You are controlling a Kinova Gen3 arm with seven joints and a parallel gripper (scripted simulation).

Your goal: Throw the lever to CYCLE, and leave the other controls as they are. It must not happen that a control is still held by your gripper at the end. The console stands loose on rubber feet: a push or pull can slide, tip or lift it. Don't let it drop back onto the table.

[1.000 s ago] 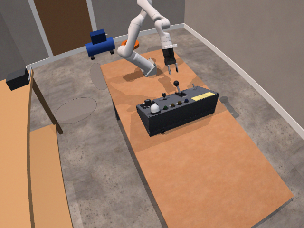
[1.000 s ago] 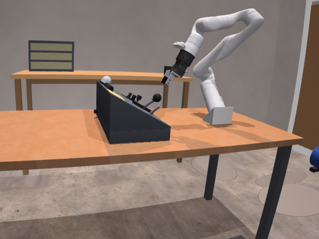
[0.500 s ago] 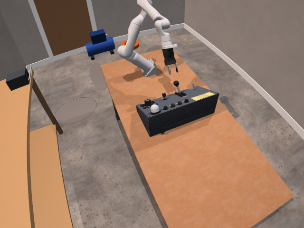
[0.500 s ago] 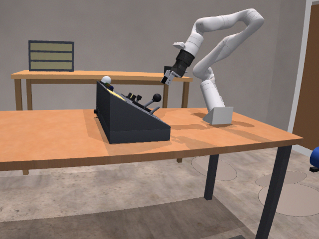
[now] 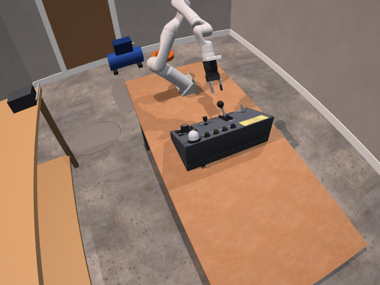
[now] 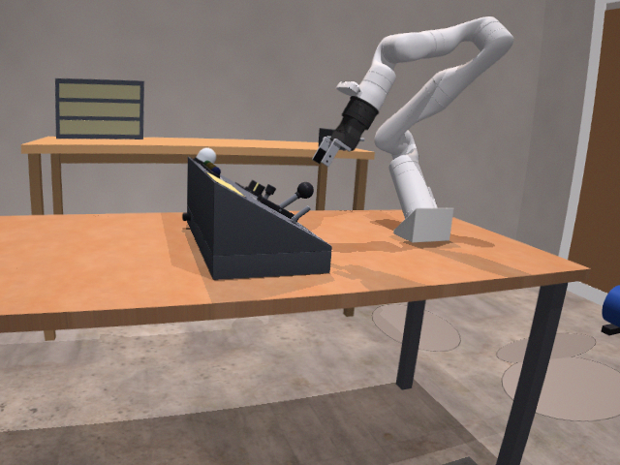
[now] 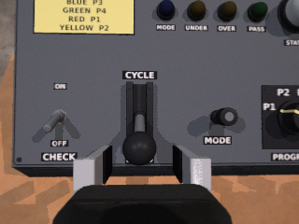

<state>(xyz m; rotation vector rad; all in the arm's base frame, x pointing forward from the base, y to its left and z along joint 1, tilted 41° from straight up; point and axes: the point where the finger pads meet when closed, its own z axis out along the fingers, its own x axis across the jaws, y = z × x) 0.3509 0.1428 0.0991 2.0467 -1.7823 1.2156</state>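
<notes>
My hand is 100 mm above the lever and 80 mm short of it. Also, from my hand: check toggle (120 mm to the left, 120 mm below, 100 mm ahead); then mode knob (120 mm to the right, 110 mm below, 90 mm ahead); then dark console (130 mm below, 130 mm ahead, 60 mm to the right).
</notes>
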